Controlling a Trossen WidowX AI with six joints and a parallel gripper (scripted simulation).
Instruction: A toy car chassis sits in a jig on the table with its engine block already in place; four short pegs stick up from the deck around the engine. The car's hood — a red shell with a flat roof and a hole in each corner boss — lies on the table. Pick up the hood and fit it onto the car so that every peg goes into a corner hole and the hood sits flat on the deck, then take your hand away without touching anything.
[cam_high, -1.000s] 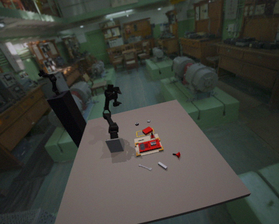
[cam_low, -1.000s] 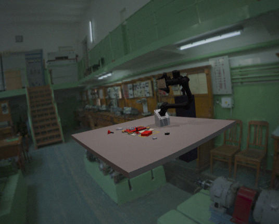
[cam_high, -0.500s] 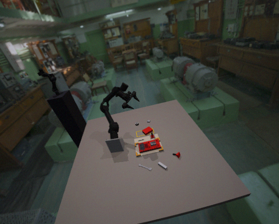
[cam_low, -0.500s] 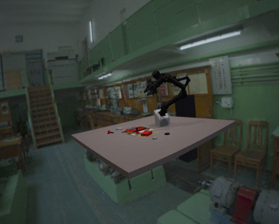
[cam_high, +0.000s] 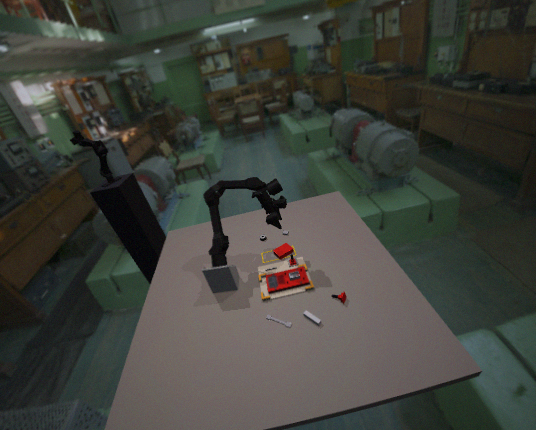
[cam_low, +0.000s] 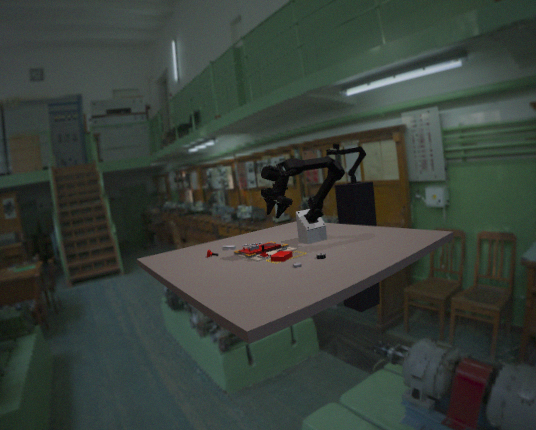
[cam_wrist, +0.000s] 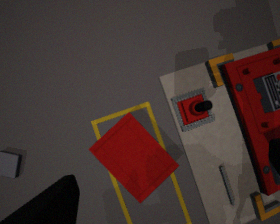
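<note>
Right now my gripper tip is 20 mm past the red hood, 10 mm to the right of it and 190 mm above it. Round my gripper tip: grey wrench (70 mm behind, 420 mm to the right, 200 mm below).
</note>
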